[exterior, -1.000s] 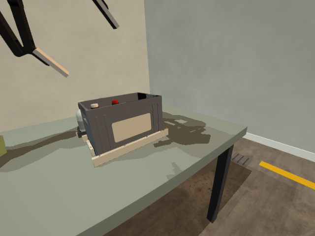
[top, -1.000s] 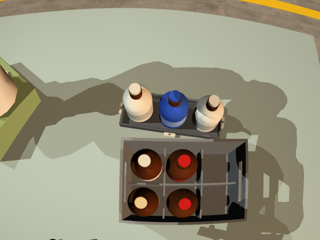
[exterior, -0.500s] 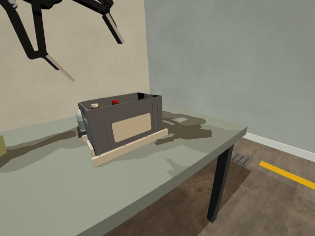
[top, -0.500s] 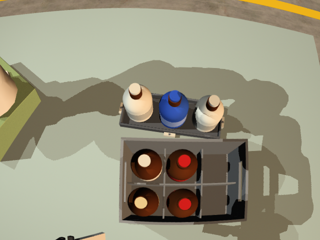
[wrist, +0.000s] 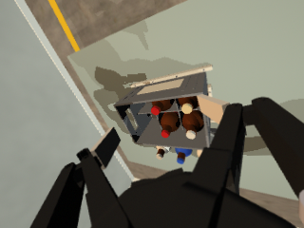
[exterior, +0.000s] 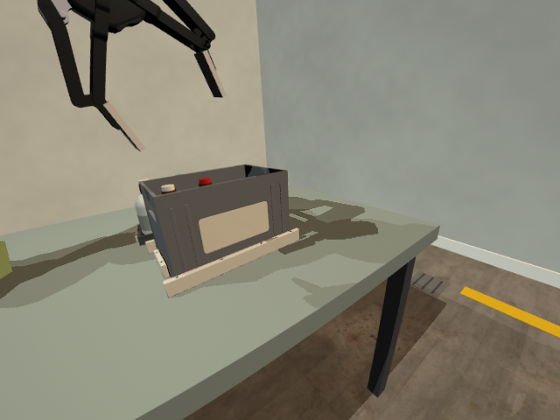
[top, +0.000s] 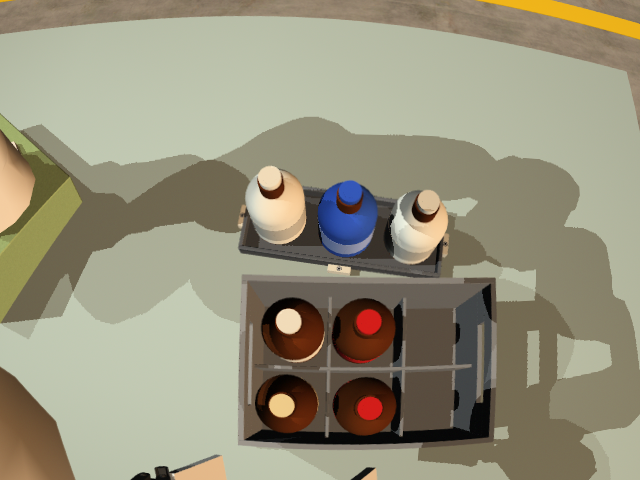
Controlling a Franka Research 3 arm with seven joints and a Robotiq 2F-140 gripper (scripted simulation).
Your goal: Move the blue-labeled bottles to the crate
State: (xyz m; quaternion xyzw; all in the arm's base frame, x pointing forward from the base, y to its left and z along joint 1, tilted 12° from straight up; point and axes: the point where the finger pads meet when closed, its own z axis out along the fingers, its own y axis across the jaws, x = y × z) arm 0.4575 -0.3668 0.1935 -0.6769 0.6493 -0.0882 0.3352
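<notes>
Right now my hand is 300 mm to the right of the blue-labeled bottle, 210 mm above it and 60 mm short of it. The rest, counted from my hand: grey crate (210 mm below, 110 mm to the left, 80 mm ahead); then cream-labeled bottle (320 mm to the left, 210 mm below, 40 mm behind); then dark tray (300 mm to the left, 280 mm below, 50 mm ahead).
</notes>
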